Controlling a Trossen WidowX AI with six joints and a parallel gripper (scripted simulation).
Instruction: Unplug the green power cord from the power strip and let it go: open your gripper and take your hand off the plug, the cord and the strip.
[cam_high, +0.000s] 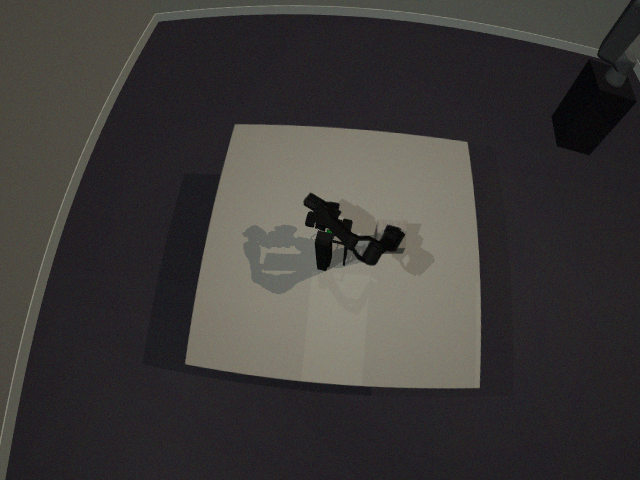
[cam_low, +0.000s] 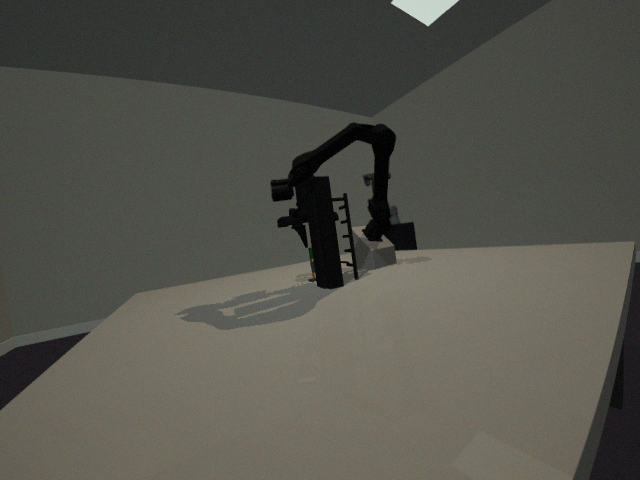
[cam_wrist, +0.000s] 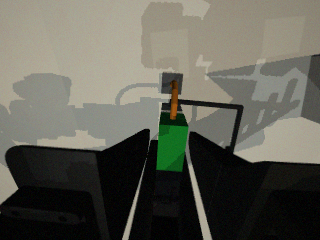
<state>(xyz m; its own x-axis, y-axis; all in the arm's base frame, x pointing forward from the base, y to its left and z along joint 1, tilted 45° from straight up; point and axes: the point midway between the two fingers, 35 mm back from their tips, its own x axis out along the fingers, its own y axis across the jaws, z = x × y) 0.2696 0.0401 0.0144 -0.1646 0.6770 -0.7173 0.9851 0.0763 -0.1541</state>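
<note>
Right now my gripper tip is 30 mm to the right of the green plug and 10 mm above it.
</note>
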